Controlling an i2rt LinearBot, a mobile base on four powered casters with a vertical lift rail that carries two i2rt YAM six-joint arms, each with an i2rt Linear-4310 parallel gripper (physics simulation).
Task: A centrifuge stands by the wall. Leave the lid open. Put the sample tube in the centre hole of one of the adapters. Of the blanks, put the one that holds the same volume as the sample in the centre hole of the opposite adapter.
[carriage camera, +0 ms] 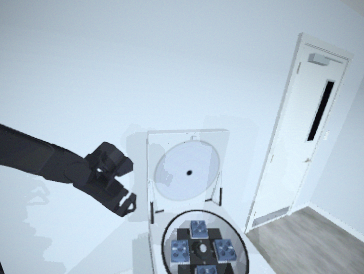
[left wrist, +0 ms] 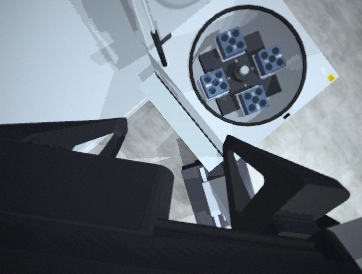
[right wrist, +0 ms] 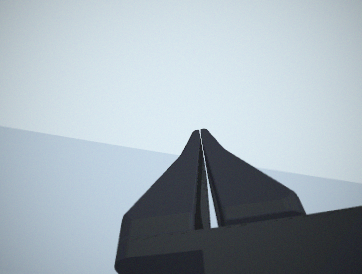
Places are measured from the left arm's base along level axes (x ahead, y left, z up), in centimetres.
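Pixels of known places: left gripper, fingertip midpoint: (carriage camera: 125, 203) (left wrist: 176, 132); right gripper, fingertip midpoint: (right wrist: 201, 138).
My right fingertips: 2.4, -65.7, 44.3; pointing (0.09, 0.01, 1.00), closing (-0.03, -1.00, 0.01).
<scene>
Ahead of a thing's pixels: the offset from my right fingertips to its middle, as dx, dy, dz. "spot": to the spot under its first point. Level surfaces: height alone.
The white centrifuge (carriage camera: 158, 235) (left wrist: 320, 60) stands with its lid @[spot: +62.4, +40.1, -52.9] (carriage camera: 170, 175) raised against the wall. Its round bowl holds a dark rotor with blue adapters, among them one at the back @[spot: +53.3, +19.6, -85.2] (carriage camera: 198, 229), one at picture left (carriage camera: 180, 251) and one at picture right (carriage camera: 225, 250). In the left wrist view, adapters @[+55.2, +19.1, -89.9] (left wrist: 231, 42) @[+43.7, +4.7, -89.9] (left wrist: 270, 59) @[+40.8, +30.6, -89.9] (left wrist: 215, 83) @[+29.4, +16.3, -89.9] (left wrist: 254, 100) surround the hub, and their holes look dark. My left gripper (carriage camera: 129, 204) (left wrist: 176, 132) is open and empty, at picture left of the centrifuge. My right gripper (right wrist: 201, 138) is shut and empty, facing a pale surface. The sample tube and blanks do not show.
A pale panel @[dz -107.5] (left wrist: 180, 120) runs along the centrifuge's side in the left wrist view. Below it is a grey structure (left wrist: 196, 195) with a light bar, partly hidden by the fingers. A white door (carriage camera: 285, 150) stands in the wall at picture right, above grey floor @[dz -162.5] (carriage camera: 300, 240).
</scene>
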